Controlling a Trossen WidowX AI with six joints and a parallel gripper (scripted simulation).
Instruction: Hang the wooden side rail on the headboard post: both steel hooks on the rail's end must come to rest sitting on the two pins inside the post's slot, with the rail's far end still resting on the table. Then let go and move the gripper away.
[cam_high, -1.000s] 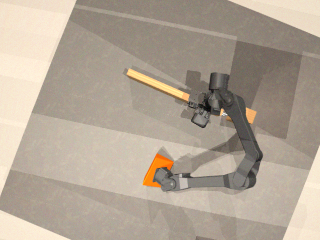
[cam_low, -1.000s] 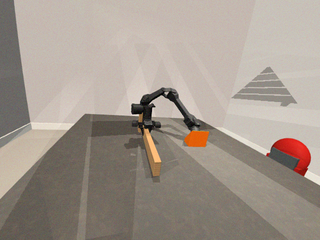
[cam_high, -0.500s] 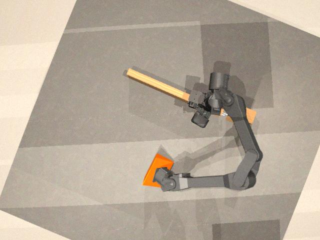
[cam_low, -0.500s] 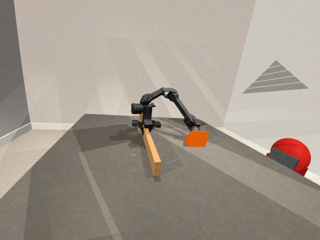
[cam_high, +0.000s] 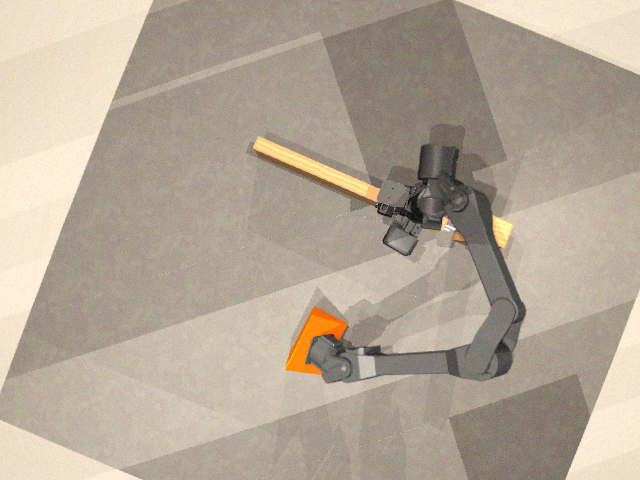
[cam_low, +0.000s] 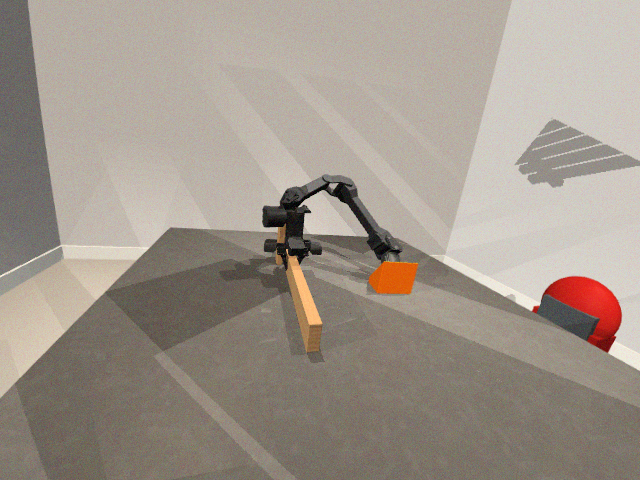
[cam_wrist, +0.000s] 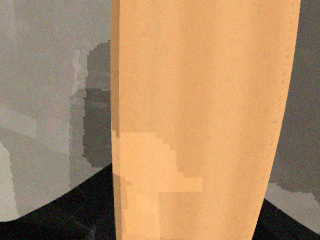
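Now: gripper tip 14 cm to the left of the wooden headboard post and 6 cm below it.
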